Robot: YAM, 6 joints.
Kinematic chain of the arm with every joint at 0, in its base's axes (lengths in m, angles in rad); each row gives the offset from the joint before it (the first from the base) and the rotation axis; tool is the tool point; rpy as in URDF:
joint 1: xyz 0 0 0.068 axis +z
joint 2: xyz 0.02 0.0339 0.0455 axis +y
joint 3: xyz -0.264 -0.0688 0 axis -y
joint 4: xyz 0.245 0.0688 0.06 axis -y
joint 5: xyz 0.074 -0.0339 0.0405 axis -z
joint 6: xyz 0.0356 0 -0.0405 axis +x
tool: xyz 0 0 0 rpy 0 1.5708 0
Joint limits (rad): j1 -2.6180..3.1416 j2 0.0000..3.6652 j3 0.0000..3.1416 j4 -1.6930..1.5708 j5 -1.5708..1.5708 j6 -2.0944..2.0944
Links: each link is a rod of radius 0.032 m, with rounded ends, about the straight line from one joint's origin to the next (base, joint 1, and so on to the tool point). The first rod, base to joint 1, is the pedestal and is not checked.
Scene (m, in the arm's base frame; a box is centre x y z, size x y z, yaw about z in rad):
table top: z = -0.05
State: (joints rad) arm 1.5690 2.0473 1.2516 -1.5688 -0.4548 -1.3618
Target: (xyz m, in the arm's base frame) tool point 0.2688 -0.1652 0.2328
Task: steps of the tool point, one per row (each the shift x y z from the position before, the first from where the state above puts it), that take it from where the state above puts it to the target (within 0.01 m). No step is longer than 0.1 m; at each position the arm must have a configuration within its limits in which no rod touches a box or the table.
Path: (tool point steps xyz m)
1: 0.0772 -0.0004 0.0099
2: 0.0756 -0.0220 0.0103
3: 0.0677 -0.0427 0.0109
4: 0.0543 -0.0607 0.0113
5: 0.0359 -0.0742 0.0118
6: 0.0143 -0.0823 0.0122
7: -0.0091 -0.0840 0.0127
8: -0.0320 -0.0788 0.0130

